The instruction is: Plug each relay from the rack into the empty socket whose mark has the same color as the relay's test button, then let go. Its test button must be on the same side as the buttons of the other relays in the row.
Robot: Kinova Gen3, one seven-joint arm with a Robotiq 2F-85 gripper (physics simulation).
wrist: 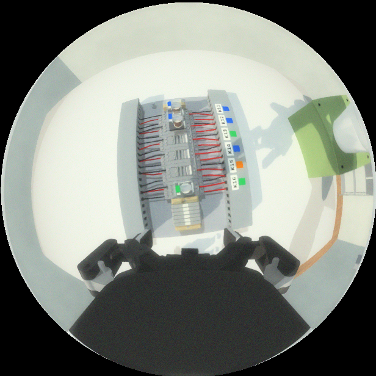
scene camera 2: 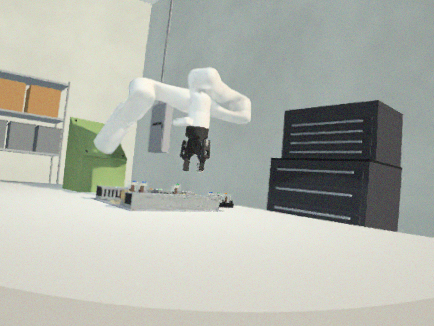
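Pixels of known places: gripper, fingertip midpoint: point(scene camera 2: 192, 171); arm's base, origin of the base link: point(scene camera 2: 104, 145).
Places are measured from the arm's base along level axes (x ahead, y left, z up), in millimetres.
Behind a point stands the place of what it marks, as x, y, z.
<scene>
My gripper point(scene camera 2: 194, 169) {335, 284, -75} point(wrist: 187, 237) is open and empty, high above the socket panel point(scene camera 2: 172, 202) {499, 188, -166} point(wrist: 128, 160). In the wrist view, relays with blue buttons stand at K11 point(wrist: 176, 106) and K12 point(wrist: 178, 121), and a relay with a green button point(wrist: 186, 188) at K16; their buttons are on the left. Between them are empty sockets K13 point(wrist: 180, 138), K14 point(wrist: 181, 154) and K15 point(wrist: 182, 171), with marks green point(wrist: 233, 134), blue point(wrist: 236, 149) and orange point(wrist: 239, 164). The black rack point(scene camera 2: 229, 204) {312, 438, -178} with small relays stands past the panel's right end in the scene view; it does not show in the wrist view.
Wire ducts flank the row, with red and black wires beside the sockets. A terminal block point(wrist: 187, 214) sits by K16. A green sloped box point(scene camera 2: 82, 165) {89, -73, -89} point(wrist: 312, 135) stands beyond the panel. Black drawer cabinets point(scene camera 2: 320, 185) are at the right in the scene view.
</scene>
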